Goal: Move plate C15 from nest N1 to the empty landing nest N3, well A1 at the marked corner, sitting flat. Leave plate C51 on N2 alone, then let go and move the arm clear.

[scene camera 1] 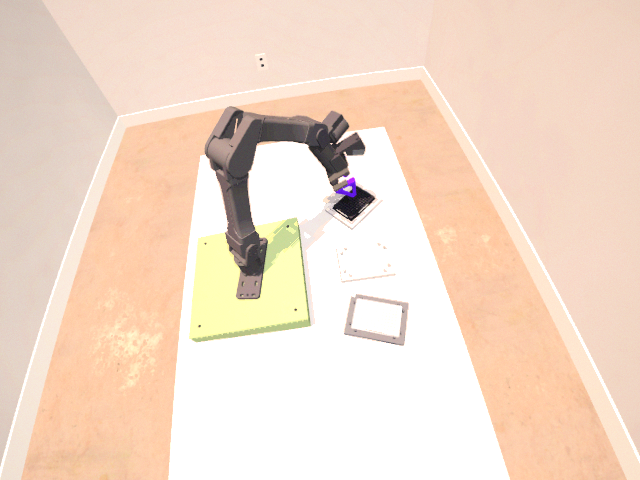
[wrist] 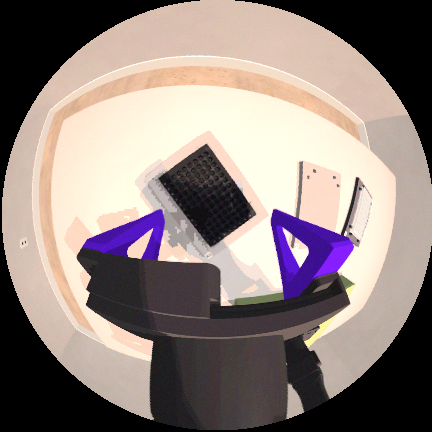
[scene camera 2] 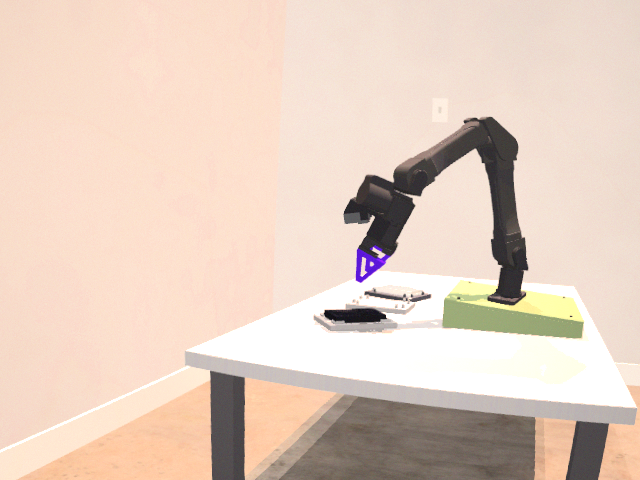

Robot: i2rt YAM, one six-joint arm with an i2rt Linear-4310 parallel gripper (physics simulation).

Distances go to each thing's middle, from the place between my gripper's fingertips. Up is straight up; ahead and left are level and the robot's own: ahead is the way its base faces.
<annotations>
Right now my hand is 10 mm short of the black perforated rack [scene camera 1: 349, 207], 10 mm to the right of it and 90 mm above it.
</annotations>
